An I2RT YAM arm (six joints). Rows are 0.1 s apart.
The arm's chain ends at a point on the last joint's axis. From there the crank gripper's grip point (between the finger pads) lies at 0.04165 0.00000 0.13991 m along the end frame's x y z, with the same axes.
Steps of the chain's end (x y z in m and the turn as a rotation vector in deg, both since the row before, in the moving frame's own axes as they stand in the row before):
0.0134, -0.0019, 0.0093, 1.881, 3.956, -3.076
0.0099, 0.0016, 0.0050, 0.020, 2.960, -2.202
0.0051, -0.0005, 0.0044, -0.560, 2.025, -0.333
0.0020, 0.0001, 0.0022, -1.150, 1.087, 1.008
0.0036, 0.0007, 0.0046, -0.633, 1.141, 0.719
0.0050, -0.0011, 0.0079, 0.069, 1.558, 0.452
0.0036, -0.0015, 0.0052, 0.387, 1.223, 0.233
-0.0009, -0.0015, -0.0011, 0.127, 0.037, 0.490
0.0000, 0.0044, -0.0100, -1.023, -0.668, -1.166
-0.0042, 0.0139, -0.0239, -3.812, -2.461, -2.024
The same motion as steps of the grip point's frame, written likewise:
0.0228, -0.0089, 0.0060, 1.881, 3.956, -3.076
0.0170, -0.0002, 0.0027, 0.020, 2.960, -2.202
0.0100, 0.0006, 0.0028, -0.560, 2.025, -0.333
0.0046, 0.0037, 0.0013, -1.150, 1.087, 1.008
0.0064, 0.0028, 0.0037, -0.633, 1.141, 0.719
0.0088, -0.0009, 0.0067, 0.069, 1.558, 0.452
0.0066, -0.0023, 0.0043, 0.387, 1.223, 0.233
-0.0008, -0.0015, -0.0011, 0.127, 0.037, 0.490
-0.0016, 0.0061, -0.0095, -1.023, -0.668, -1.166
-0.0101, 0.0219, -0.0225, -3.812, -2.461, -2.024

